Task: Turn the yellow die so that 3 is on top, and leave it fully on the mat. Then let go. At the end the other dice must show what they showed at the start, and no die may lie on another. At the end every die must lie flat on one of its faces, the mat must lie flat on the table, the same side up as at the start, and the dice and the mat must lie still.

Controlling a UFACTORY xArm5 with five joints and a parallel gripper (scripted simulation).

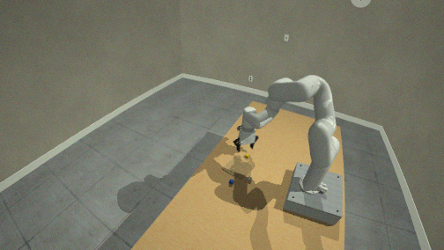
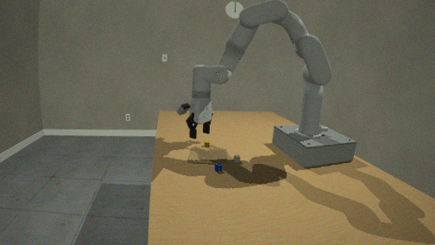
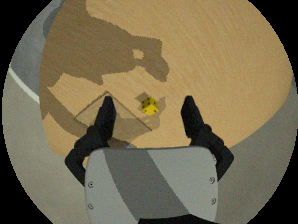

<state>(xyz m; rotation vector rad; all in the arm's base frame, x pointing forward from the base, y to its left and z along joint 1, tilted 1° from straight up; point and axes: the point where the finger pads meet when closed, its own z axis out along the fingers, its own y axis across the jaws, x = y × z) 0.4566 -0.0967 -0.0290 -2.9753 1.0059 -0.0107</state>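
Right now the yellow die is 30 mm behind my hand, 20 mm to the left of it and 40 mm below it. Also, from my hand: blue die: 60 mm behind, 250 mm to the left, 40 mm below; grey die: 130 mm behind, 180 mm to the left, 40 mm below; tan mat: 30 mm behind, 130 mm to the left, 50 mm below.
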